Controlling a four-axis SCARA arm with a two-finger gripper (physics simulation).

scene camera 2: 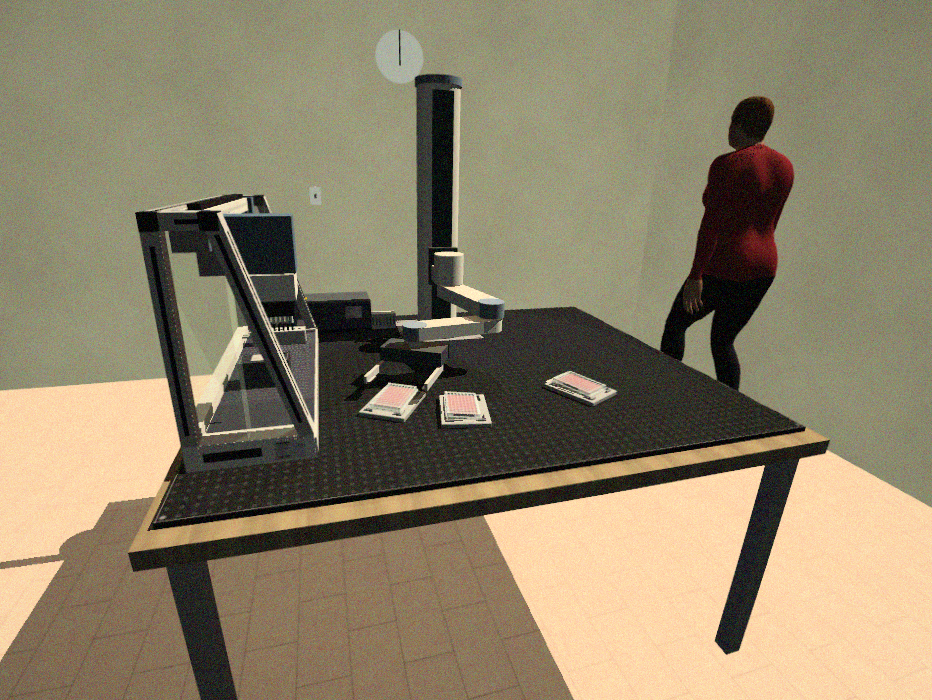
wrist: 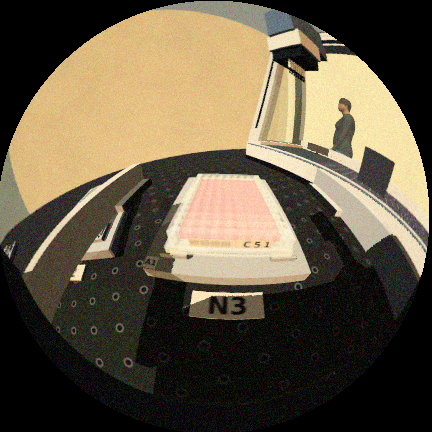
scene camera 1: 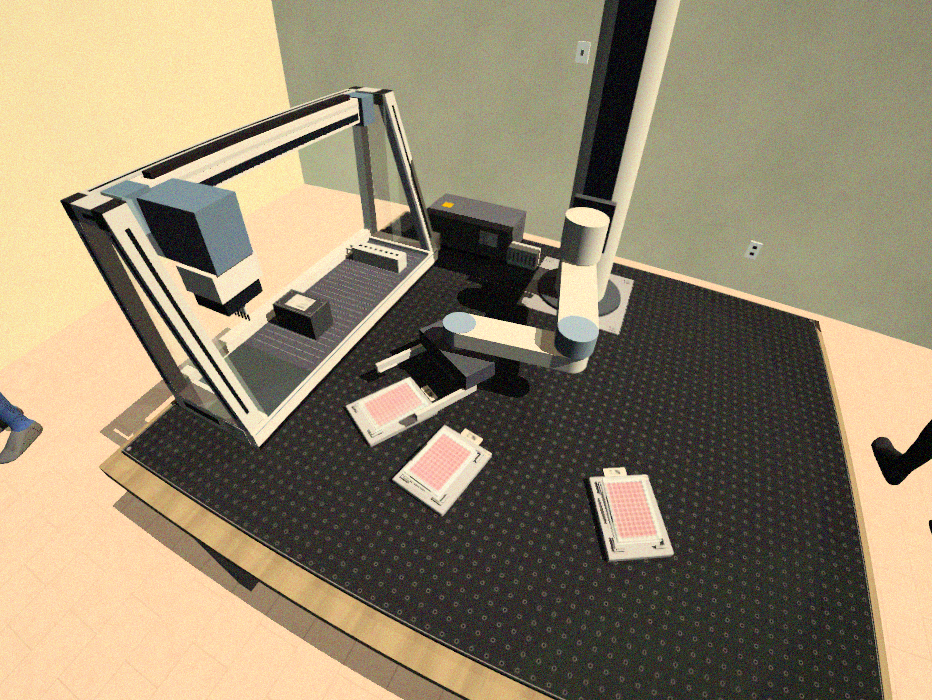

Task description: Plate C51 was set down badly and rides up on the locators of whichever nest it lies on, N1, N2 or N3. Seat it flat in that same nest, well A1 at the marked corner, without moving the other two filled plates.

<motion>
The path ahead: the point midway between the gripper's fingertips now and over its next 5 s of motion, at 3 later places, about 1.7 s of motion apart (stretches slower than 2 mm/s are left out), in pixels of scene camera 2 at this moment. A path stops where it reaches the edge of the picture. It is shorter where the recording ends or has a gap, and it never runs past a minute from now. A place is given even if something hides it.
My gripper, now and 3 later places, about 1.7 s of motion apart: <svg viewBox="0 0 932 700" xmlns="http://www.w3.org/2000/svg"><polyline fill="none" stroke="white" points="395,383 395,388 390,394 385,402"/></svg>
</motion>
